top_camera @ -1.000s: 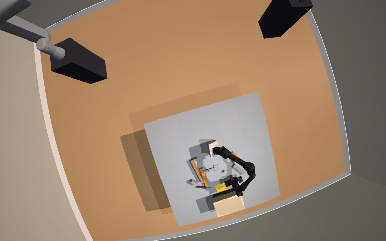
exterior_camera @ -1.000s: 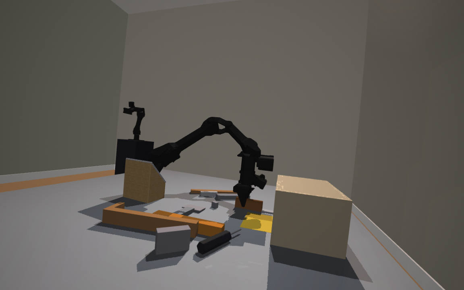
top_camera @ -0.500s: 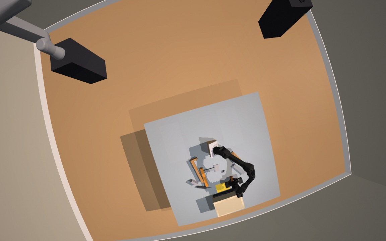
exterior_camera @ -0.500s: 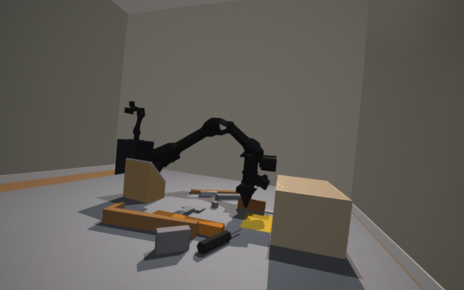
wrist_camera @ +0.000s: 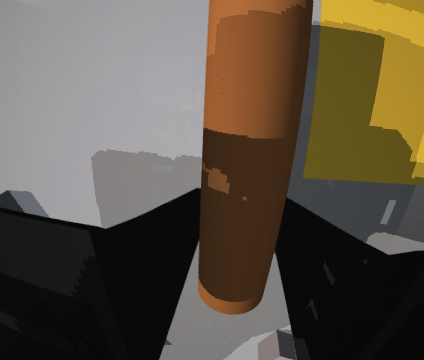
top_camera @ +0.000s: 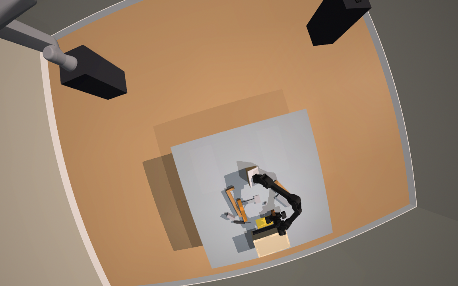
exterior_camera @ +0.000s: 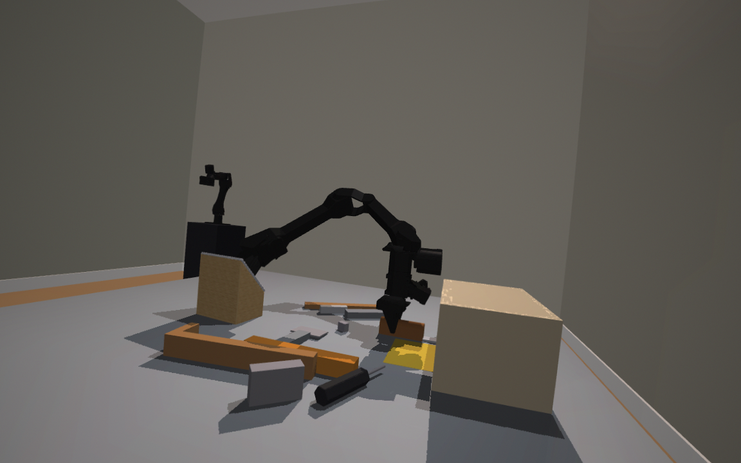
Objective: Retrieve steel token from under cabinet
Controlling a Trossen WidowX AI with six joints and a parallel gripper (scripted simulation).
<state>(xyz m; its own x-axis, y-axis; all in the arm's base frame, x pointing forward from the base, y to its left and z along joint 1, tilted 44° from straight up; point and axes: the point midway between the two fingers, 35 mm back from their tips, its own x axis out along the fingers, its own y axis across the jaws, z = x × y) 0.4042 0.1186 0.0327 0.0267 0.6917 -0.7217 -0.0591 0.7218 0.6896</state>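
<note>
The grey cube lies 120 mm behind my gripper tip and 50 mm to the right of it. Also, from my gripper tip: grey bar 100 mm behind, 120 mm to the left; grey t-shaped piece 170 mm behind, 160 mm to the right; flat grey token 230 mm ahead, 20 mm to the right.
</note>
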